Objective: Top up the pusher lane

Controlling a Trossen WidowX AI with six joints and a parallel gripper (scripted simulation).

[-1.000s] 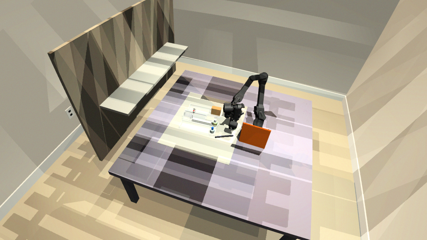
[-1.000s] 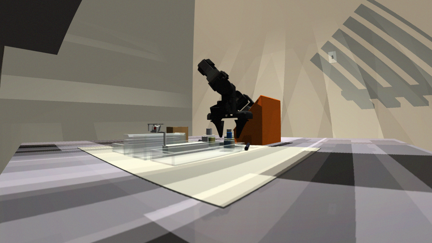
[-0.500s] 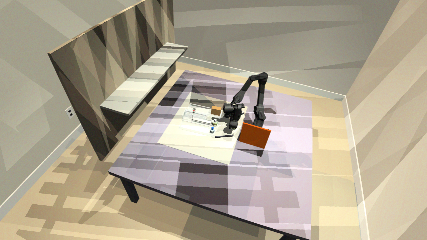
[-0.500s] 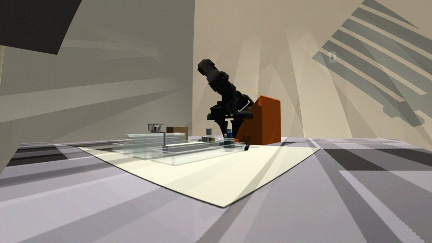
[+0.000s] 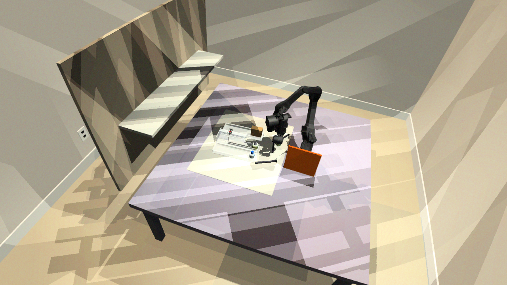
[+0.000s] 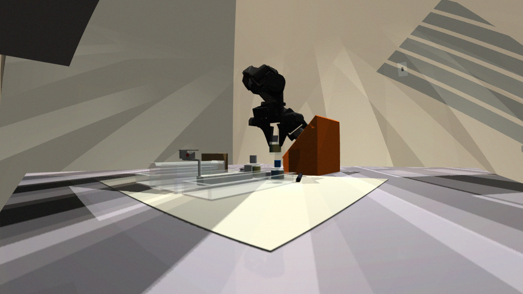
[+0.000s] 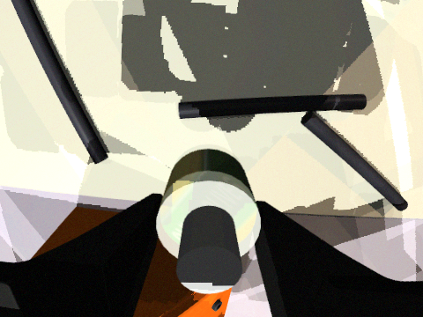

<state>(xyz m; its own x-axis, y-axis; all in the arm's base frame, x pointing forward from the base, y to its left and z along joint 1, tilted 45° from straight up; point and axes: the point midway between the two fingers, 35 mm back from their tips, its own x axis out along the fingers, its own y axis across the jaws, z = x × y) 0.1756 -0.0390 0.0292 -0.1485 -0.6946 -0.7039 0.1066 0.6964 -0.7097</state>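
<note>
My gripper tip is 150 mm short of the blue-lidded jar, 90 mm to the right of it and 60 mm above it. From my gripper tip the other things lie so: brown box: 160 mm ahead, 110 mm to the right, 60 mm below; transparent lane: 290 mm ahead, 20 mm to the right, 80 mm below; shelf: 650 mm ahead, 50 mm to the right, 270 mm above.
</note>
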